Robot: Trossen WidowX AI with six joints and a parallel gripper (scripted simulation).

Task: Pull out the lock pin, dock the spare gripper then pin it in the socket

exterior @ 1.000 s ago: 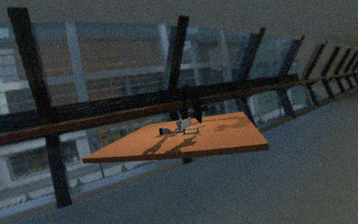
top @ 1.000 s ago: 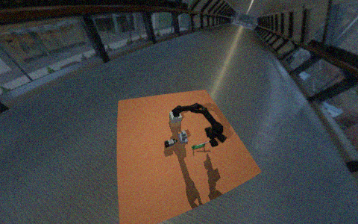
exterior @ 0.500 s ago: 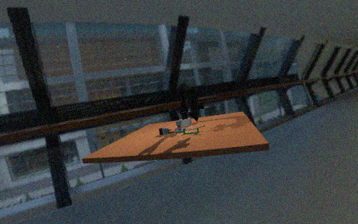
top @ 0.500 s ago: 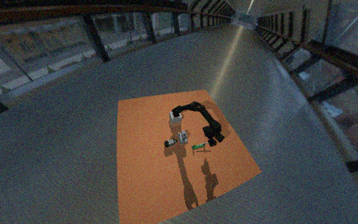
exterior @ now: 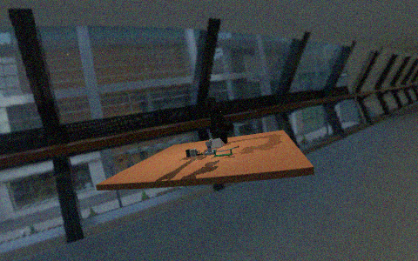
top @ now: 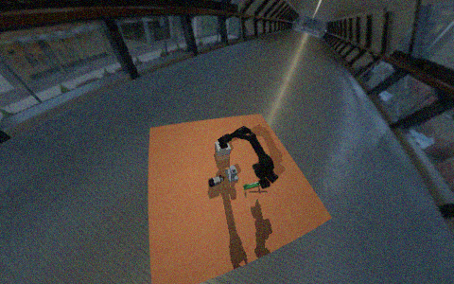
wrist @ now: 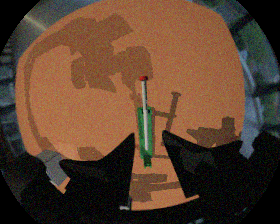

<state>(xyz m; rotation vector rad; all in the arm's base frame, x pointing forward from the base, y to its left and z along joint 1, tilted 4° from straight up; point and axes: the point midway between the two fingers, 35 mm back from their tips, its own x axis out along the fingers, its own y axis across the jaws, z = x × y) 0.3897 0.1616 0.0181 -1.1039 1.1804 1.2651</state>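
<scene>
My gripper tip is 6 cm above the green pin cradle and 4 cm to the left of it. From my gripper tip the other things lie so: grey mount: 16 cm to the right, 12 cm behind, 4 cm below; then spare gripper: 31 cm to the right, 10 cm behind, 6 cm below.
</scene>
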